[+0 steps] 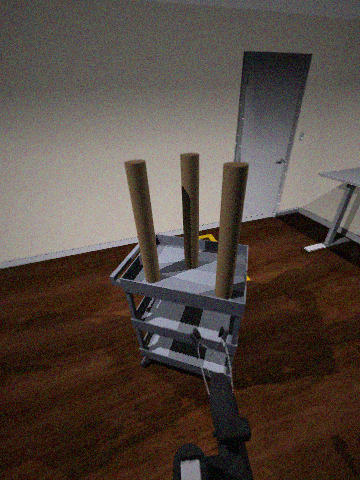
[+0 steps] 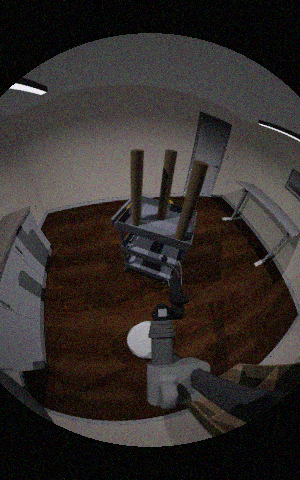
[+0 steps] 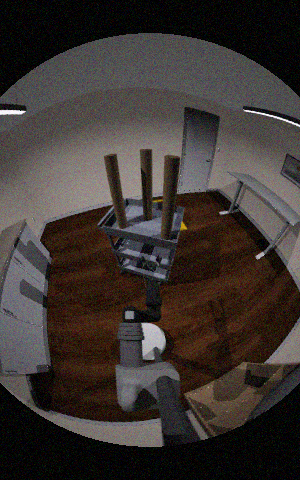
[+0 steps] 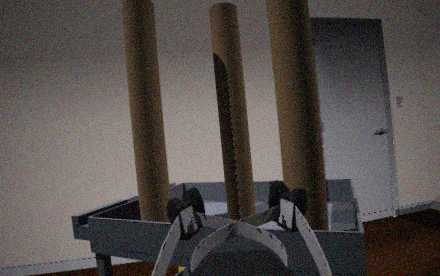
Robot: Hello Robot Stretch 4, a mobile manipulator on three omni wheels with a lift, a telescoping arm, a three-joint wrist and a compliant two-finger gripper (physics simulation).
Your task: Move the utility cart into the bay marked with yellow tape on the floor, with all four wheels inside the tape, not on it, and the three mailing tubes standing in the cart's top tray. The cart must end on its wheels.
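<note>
The grey utility cart [image 1: 185, 296] [image 2: 155, 235] [image 3: 145, 236] [image 4: 125, 240] stands upright in front of me. Three brown mailing tubes stand in its top tray: a left tube [image 1: 142, 220] [image 2: 136, 185] [image 3: 115, 190] [image 4: 145, 110], a middle tube [image 1: 192, 215] [image 2: 167, 182] [image 3: 146, 185] [image 4: 237, 110] and a right tube [image 1: 232, 230] [image 2: 192, 200] [image 3: 170, 195] [image 4: 300, 110]. Bits of yellow tape [image 1: 208, 237] [image 3: 184, 226] show behind and right of the cart; it hides the rest and most wheels. My gripper [image 1: 209, 333] [image 4: 236, 200] is open and empty at the cart's near side.
A white cabinet [image 2: 25, 310] [image 3: 25, 310] stands at the left. A desk [image 1: 345, 175] [image 2: 267, 205] [image 3: 262, 192] stands at the right wall. A door [image 1: 265, 135] [image 3: 199, 150] is in the back wall. An open cardboard box [image 3: 230, 395] lies near my base at the right.
</note>
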